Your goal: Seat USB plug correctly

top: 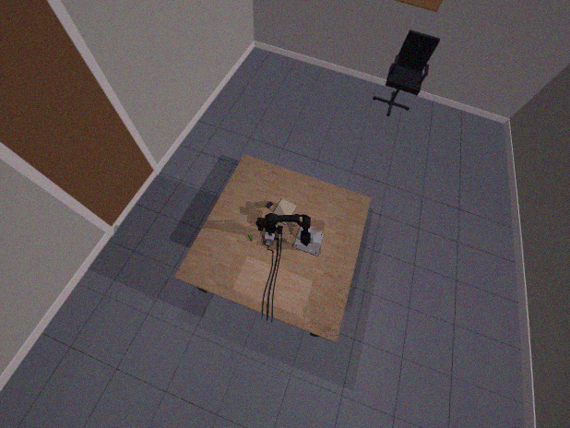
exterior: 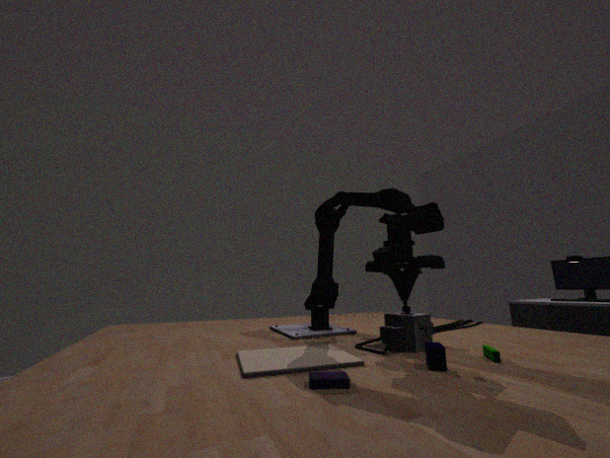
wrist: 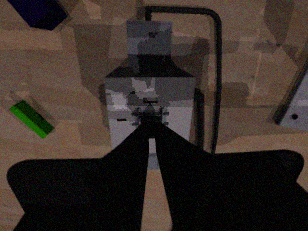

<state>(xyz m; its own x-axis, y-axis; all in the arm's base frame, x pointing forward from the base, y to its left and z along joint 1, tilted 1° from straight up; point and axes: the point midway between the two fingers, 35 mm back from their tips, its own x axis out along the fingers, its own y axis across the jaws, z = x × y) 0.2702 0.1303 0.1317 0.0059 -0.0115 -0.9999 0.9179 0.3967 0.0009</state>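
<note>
My gripper tip is 20 mm above the dark USB plug. Round my gripper tip: dark blue block (140 mm ahead, 50 mm to the right, 90 mm below); green block (130 mm ahead, 100 mm to the left, 100 mm below); USB socket (10 mm to the left, 40 mm below).
</note>
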